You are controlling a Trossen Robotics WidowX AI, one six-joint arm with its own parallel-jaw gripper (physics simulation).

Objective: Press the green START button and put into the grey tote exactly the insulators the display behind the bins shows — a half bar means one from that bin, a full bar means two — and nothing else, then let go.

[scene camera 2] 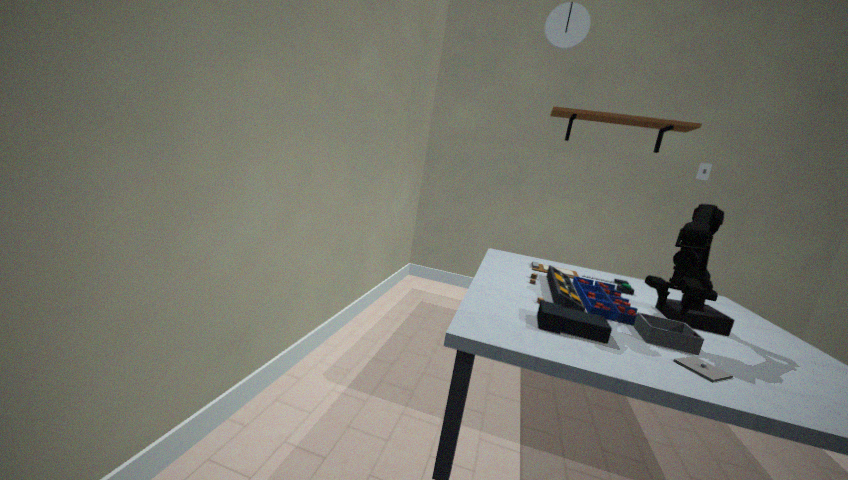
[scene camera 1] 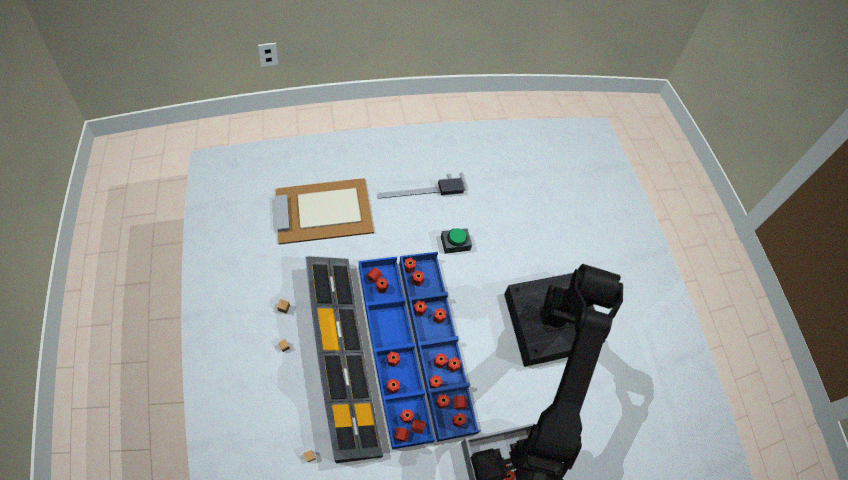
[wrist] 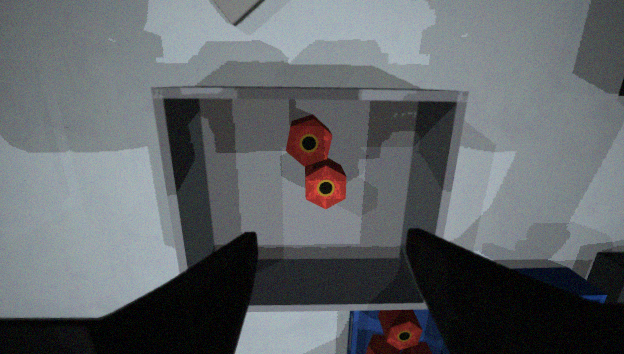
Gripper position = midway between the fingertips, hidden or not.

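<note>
There's a display (scene camera 1: 342, 456) here, along with a grey bar tool (scene camera 1: 451, 185), a brown board with cream pad (scene camera 1: 318, 211) and a grey tote (wrist: 223, 148). As for the gripper (scene camera 2: 671, 313), it's open and holding nothing, and you'd find the gripper in the wrist view (wrist: 332, 241) too.
</note>
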